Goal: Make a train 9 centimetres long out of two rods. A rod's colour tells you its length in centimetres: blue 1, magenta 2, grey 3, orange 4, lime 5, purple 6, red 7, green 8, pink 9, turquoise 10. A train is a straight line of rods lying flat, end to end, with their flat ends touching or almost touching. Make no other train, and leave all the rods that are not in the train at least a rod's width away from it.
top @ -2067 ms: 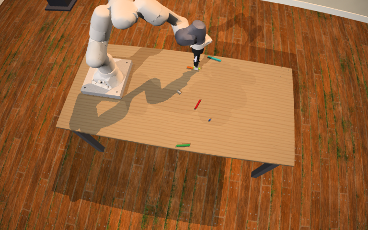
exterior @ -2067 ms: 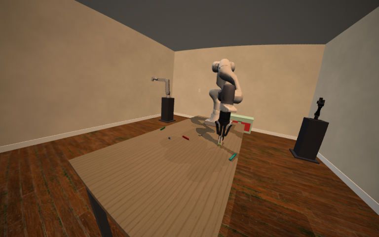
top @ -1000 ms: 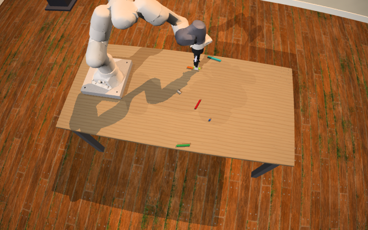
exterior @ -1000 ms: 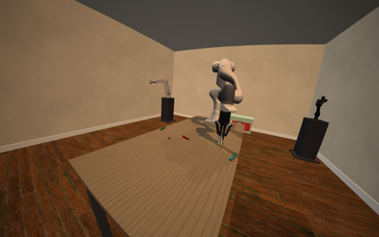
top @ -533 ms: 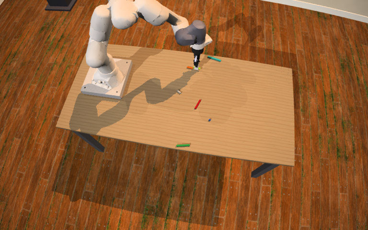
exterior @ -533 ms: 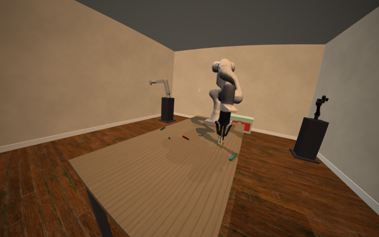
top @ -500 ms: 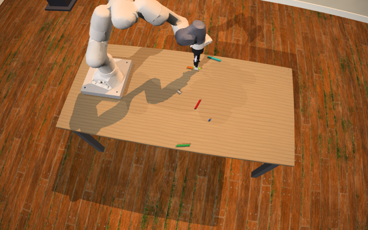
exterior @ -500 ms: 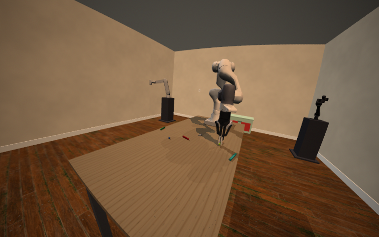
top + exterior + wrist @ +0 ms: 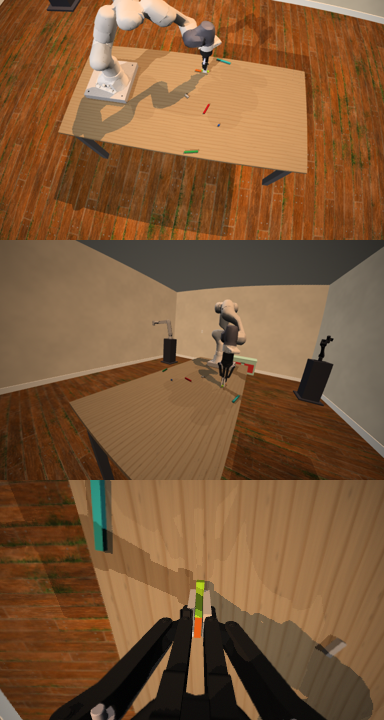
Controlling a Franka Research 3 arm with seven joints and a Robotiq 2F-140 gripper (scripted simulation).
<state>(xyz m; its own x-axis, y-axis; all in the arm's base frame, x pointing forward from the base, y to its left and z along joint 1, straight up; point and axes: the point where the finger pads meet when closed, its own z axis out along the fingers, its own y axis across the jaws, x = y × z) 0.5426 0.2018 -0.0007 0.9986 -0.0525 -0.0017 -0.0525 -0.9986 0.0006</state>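
The lime rod lies 30 mm below my hand. The rest, counted from my hand: grey rod 200 mm to the right, 80 mm behind, 40 mm below; then orange rod 50 mm behind, 40 mm below; then turquoise rod 120 mm to the left, 110 mm ahead, 40 mm below.
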